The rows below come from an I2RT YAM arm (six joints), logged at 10 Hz.
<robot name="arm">
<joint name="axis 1" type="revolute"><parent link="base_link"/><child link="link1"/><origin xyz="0 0 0.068"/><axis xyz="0 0 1"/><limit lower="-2.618" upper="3.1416"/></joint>
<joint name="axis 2" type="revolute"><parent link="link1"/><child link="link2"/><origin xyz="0.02 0.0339 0.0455"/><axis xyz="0 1 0"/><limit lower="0" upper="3.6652"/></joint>
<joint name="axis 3" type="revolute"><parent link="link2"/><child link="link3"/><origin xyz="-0.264 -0.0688 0"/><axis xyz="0 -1 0"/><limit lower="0" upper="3.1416"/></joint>
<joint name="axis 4" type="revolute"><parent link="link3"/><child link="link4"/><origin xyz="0.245 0.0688 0.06"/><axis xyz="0 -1 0"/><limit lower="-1.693" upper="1.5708"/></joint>
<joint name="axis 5" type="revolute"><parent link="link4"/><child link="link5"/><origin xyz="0.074 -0.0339 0.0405"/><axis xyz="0 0 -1"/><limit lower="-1.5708" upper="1.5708"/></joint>
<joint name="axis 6" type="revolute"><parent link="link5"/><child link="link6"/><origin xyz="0.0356 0 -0.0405"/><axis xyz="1 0 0"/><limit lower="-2.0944" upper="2.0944"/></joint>
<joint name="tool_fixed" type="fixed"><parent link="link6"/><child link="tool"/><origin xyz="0 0 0" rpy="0 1.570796 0"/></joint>
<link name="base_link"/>
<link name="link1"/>
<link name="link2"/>
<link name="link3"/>
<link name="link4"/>
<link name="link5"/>
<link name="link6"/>
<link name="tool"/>
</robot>
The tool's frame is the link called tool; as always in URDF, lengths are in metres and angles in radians.
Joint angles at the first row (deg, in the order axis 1, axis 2, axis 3, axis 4, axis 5, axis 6):
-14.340, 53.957, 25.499, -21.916, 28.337, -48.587
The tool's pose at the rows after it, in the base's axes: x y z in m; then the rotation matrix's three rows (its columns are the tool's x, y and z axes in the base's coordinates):
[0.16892 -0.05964 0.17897], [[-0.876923 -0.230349 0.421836], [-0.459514 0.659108 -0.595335], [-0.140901 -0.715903 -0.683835]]
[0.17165 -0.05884 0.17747], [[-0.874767 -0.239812 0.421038], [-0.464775 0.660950 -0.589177], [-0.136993 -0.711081 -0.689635]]
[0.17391 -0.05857 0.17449], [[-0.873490 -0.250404 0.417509], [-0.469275 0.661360 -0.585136], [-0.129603 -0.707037 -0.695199]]
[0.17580 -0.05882 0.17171], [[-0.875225 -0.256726 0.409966], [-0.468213 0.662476 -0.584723], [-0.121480 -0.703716 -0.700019]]
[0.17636 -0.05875 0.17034], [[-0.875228 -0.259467 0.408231], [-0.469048 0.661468 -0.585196], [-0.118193 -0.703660 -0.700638]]
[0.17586 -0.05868 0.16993], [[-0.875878 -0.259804 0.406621], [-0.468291 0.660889 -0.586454], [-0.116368 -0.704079 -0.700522]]
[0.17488 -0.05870 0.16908], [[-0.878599 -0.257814 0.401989], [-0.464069 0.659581 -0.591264], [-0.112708 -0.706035 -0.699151]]
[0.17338 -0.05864 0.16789], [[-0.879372 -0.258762 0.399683], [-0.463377 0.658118 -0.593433], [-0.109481 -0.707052 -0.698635]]
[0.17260 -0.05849 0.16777], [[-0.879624 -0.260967 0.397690], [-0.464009 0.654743 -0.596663], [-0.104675 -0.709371 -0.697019]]
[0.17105 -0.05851 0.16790], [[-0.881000 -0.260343 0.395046], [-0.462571 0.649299 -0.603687], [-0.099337 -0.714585 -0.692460]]
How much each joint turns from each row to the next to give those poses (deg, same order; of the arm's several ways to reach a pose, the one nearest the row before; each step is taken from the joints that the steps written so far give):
0.314, 1.326, -0.011, 0.700, 0.045, 0.144
0.438, 1.094, 0.220, 0.340, -0.103, 0.167
0.240, 1.169, -0.089, 0.710, -0.054, -0.063
0.083, 1.137, -0.037, 0.564, 0.138, 0.084
0.078, 0.378, -0.138, 0.375, 0.103, -0.042
0.004, -0.084, -0.124, -0.024, 0.106, -0.003
-0.014, -0.134, -0.252, 0.000, 0.367, 0.100
-0.066, -0.307, -0.414, 0.065, 0.133, -0.119
0.033, -0.222, -0.132, -0.103, 0.256, -0.185
-0.038, -0.518, -0.249, -0.122, 0.467, -0.243

